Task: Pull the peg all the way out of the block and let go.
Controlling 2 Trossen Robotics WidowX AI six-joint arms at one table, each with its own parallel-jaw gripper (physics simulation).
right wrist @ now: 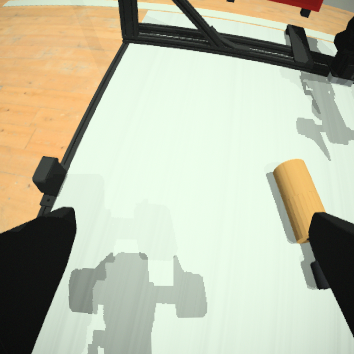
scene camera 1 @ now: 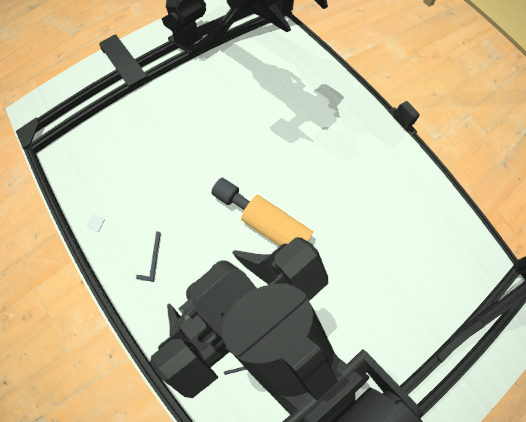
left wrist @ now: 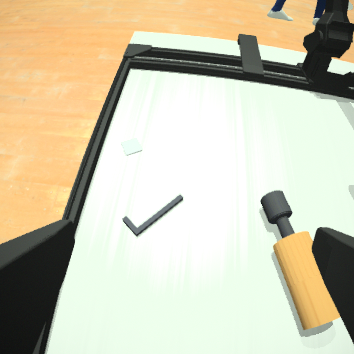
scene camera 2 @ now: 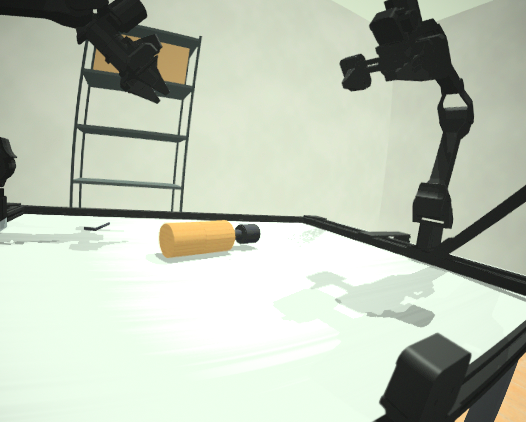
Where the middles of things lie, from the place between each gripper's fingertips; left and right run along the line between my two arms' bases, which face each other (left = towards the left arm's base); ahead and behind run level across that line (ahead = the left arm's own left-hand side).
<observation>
Right now the peg [left wrist: 274, 203] is 16 cm ahead of my right hand, 16 cm to the left of it and 27 cm below it. From my right hand the other things lie so: block [scene camera 2: 178, 239] (11 cm ahead, 22 cm to the left, 27 cm below).
I see the block 15 cm behind my left hand, 11 cm to the right of it and 27 cm below it. Round my left hand: peg (11 cm behind, 17 cm to the right, 27 cm below).
</observation>
